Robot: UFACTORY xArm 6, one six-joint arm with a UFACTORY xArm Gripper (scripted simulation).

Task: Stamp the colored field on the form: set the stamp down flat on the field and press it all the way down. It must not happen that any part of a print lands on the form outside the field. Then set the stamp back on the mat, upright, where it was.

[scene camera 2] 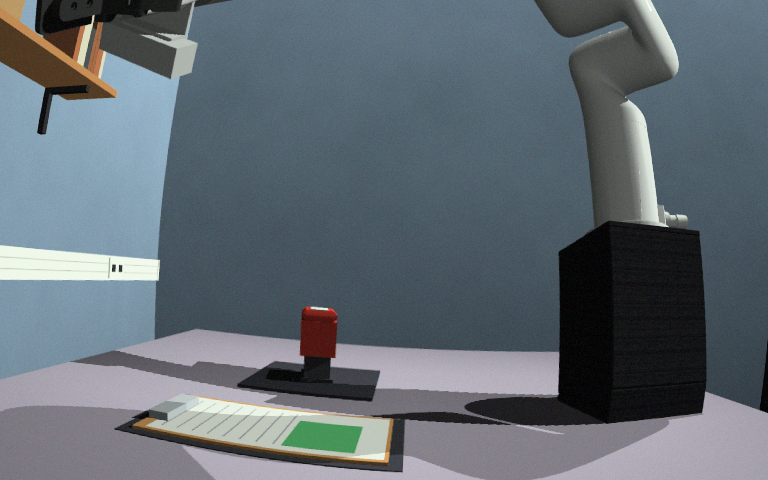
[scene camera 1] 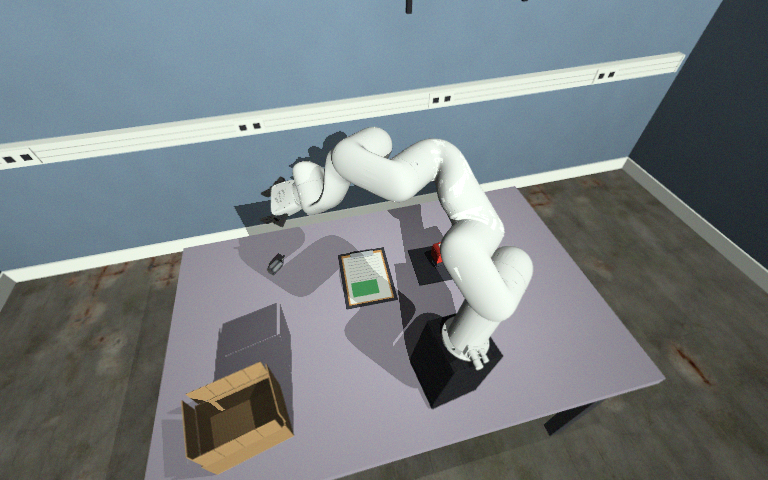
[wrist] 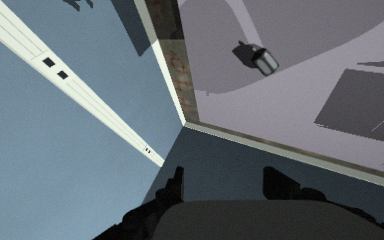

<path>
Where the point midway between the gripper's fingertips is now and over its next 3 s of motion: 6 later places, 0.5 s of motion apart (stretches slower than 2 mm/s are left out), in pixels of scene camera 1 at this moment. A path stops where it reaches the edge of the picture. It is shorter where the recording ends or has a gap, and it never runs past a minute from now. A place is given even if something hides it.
My gripper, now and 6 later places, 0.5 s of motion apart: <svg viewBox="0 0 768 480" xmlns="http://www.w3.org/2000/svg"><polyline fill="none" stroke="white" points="263,208 292,201 320,199 346,200 373,205 399,212 422,221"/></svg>
</path>
